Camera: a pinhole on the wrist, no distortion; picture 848 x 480 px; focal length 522.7 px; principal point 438.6 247.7 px. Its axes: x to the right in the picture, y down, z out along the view. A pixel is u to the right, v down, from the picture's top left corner.
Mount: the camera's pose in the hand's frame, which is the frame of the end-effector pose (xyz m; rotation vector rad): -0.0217 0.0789 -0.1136 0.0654 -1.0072 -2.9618
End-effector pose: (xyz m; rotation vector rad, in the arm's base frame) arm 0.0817 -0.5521 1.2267 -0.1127 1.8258 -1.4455
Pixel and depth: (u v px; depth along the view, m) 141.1 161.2 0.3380
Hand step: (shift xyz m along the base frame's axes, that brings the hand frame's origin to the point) 0.1002 -0.0638 -0.3712
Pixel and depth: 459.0 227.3 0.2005
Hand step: 0.1308 0.0599 -0.1589
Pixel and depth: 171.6 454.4 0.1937
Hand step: 0.0620 -0.0578 -0.1576
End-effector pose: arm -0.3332 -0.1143 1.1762 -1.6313 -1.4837 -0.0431
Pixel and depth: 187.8 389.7 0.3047
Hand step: 0.0995 0.2251 -0.1624
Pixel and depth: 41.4 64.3 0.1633
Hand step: 0.2176 0.0939 -0.0678
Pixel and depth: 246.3 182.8 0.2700
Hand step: 0.1953 0.1373 -0.1687
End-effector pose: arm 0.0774 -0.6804 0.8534 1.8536 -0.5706 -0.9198
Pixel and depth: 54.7 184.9 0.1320
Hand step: 0.0552 -0.1171 0.1367
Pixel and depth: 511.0 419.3 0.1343
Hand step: -0.0425 -0.0319 0.1239
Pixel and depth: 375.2 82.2 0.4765
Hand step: -0.1263 -0.3198 0.3906
